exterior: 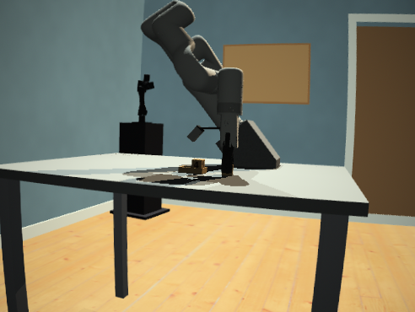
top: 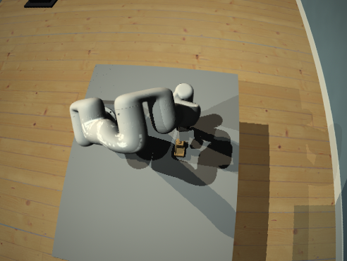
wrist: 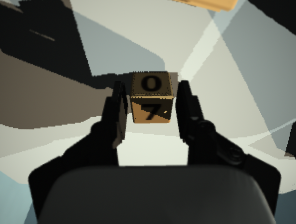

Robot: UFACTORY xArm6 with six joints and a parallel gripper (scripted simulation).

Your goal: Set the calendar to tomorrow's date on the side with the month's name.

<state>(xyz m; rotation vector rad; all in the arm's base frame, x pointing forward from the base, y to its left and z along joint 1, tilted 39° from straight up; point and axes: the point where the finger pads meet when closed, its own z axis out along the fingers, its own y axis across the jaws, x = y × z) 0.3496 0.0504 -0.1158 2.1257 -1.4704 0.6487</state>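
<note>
Now: the wooden number cube 1 cm below my hand. Also, from my hand: wooden calendar tray (1 cm ahead, 11 cm to the right, 2 cm below).
</note>
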